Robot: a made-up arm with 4 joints.
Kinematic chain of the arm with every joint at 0, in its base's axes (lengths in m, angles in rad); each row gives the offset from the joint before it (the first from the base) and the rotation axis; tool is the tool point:
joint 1: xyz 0 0 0.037 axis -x
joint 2: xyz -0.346 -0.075 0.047 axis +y
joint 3: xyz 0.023 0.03 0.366 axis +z
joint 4: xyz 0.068 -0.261 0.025 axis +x
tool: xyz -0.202 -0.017 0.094
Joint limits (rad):
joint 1: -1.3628..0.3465
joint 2: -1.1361..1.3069
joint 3: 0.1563..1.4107
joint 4: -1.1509..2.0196
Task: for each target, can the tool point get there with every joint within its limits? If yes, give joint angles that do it. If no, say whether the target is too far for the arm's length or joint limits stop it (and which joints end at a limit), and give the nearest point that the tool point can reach.
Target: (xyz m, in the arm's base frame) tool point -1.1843 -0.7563 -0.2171
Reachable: no: too far | nearest point -0.7678 -0.4396 -0.1107 | short by 0.534 m
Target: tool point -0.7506 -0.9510 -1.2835
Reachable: no: too far | nearest point -0.5783 -0.4762 -0.2935 | short by 1.111 m
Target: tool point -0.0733 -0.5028 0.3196
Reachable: yes | joints -0.5853 -0.1165 1.3137 0.9546
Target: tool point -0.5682 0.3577 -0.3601
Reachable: no: joint limits stop it (at a limit: joint 1, joint 2, joint 3, joint 4) | nearest point -0.6736 -0.2163 -0.3262 | short by 0.585 m
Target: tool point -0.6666 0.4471 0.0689
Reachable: no: joint limits stop it (at a limit: joint 1, joint 2, joint 3, joint 4) | nearest point -0.6731 -0.0586 0.4822 | short by 0.653 m
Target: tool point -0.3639 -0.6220 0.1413
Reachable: yes | joints -0.6771 -0.1977 0.4771 1.0911
